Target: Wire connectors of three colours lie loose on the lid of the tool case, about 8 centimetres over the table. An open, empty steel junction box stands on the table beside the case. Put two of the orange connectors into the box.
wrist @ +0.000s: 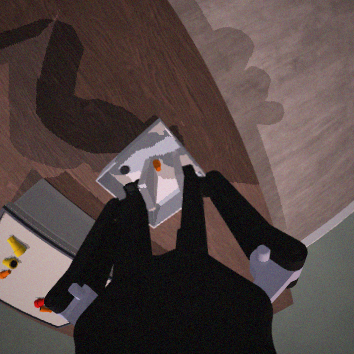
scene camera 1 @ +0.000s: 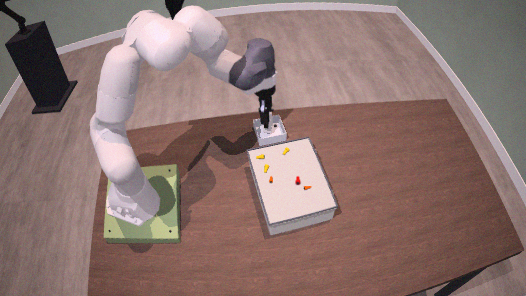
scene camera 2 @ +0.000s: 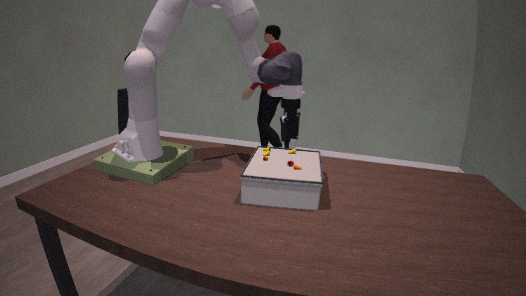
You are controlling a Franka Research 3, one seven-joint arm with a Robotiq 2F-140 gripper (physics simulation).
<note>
I see my gripper [scene camera 2: 289, 156], a tool case [scene camera 1: 286, 206] and a steel junction box [wrist: 156, 141].
My gripper also shows in the wrist view [wrist: 164, 164]. The tool case shows as well in scene camera 2 [scene camera 2: 273, 183].
</note>
